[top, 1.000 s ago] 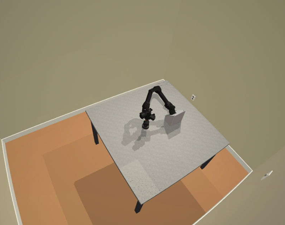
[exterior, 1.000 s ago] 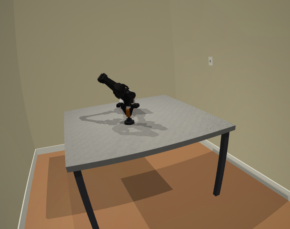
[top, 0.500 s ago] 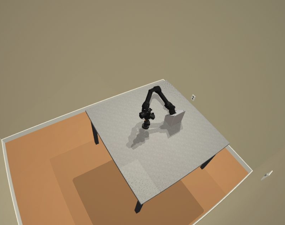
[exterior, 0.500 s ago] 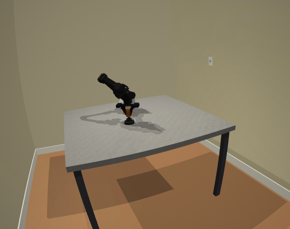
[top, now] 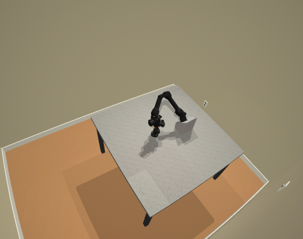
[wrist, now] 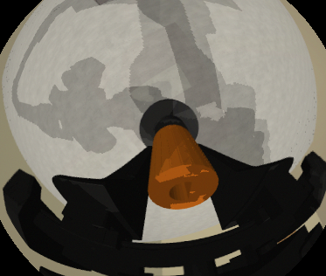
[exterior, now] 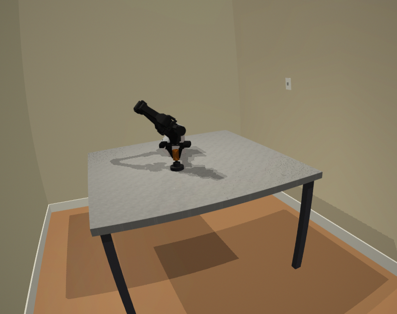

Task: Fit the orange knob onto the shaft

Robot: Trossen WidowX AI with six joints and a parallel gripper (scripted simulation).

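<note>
Right now the orange knob is 2 cm above my gripper tip. From my gripper tip the other things lie so: dark round pedestal (4 cm below).
</note>
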